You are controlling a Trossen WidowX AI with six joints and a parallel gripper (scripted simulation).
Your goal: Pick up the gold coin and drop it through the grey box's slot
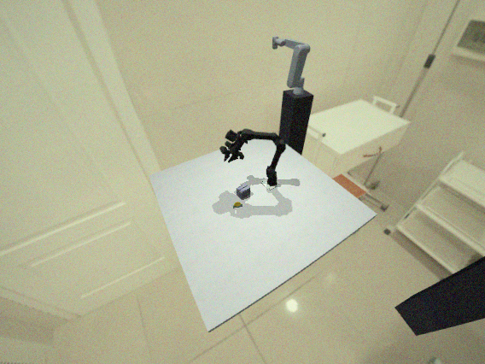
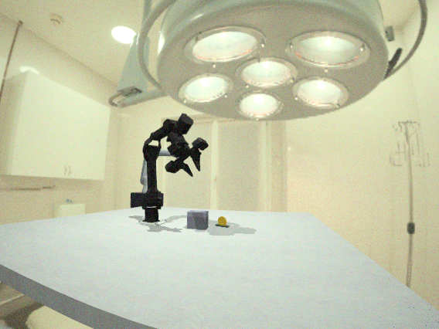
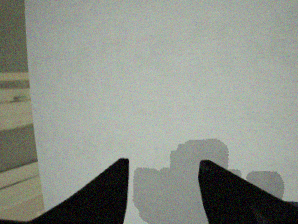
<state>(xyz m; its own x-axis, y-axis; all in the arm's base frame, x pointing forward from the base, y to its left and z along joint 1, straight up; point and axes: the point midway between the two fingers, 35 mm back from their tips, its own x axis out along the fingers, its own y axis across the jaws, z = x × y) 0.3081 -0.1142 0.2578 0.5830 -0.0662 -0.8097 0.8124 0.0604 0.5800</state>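
The gold coin is 10 mm ahead of my gripper tip, 230 mm to the left of it and 210 mm below it.
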